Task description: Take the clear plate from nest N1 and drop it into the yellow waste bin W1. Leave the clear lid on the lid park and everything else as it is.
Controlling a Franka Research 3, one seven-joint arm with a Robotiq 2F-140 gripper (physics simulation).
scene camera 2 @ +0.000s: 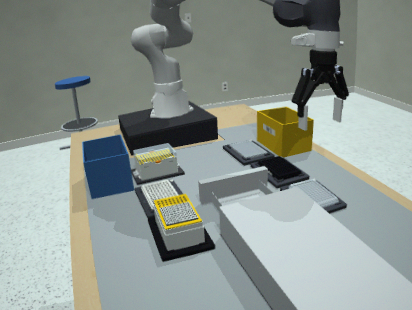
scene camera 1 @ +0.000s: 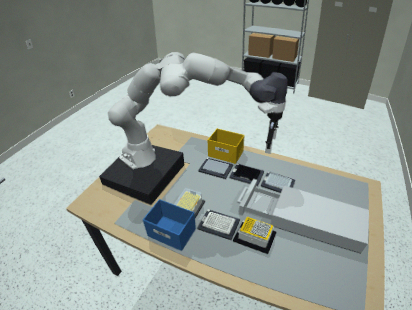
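Note:
A clear plate with a grid of wells (scene camera 1: 278, 180) (scene camera 2: 316, 195) sits on a dark nest at the back right; the nest's label cannot be read. A flat, pale clear piece, which looks like the lid (scene camera 1: 216, 166) (scene camera 2: 248, 148), lies on a dark holder beside the yellow bin (scene camera 1: 232, 152) (scene camera 2: 296, 139). The bin stands upright near the back edge; its inner floor is hidden. My gripper (scene camera 1: 270, 142) (scene camera 2: 320, 115) is open and empty, pointing down, high near the back edge. In scene camera 2 one fingertip overlaps the bin's right side.
A black plate (scene camera 1: 247, 173) (scene camera 2: 281, 169) sits between the lid and clear plate. A long grey device (scene camera 1: 320, 214) (scene camera 2: 310, 240) with a raised front wall stands right. A blue bin (scene camera 1: 169, 230) (scene camera 2: 107, 170), tip boxes (scene camera 1: 190, 200) (scene camera 1: 256, 230) and a white plate (scene camera 1: 219, 221) stand near the front.

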